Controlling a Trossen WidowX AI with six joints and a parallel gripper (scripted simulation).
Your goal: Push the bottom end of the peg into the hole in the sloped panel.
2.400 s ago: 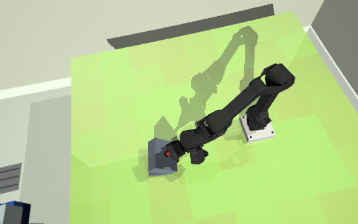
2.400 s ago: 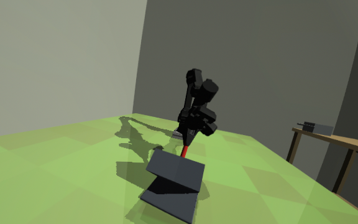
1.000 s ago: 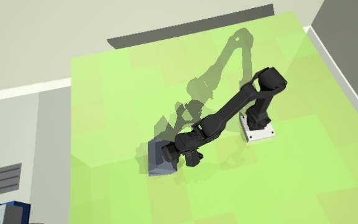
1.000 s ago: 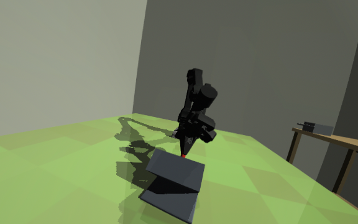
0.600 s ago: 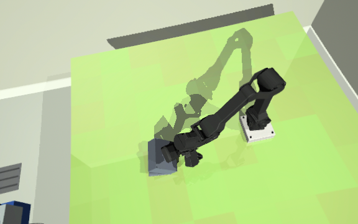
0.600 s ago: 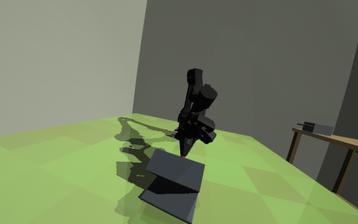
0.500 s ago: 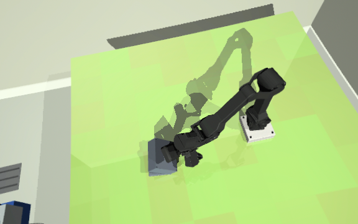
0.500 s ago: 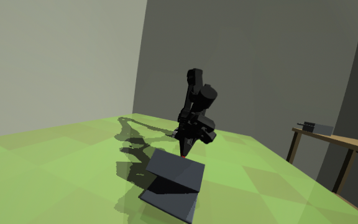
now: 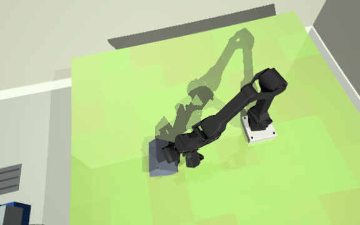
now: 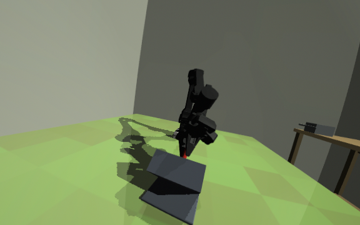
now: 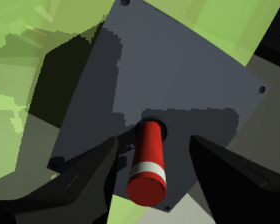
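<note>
Right now the red round peg is 10 mm behind my gripper tip and 10 mm above it. Also, from my gripper tip: grey sloped panel 30 mm below, 30 mm ahead.
</note>
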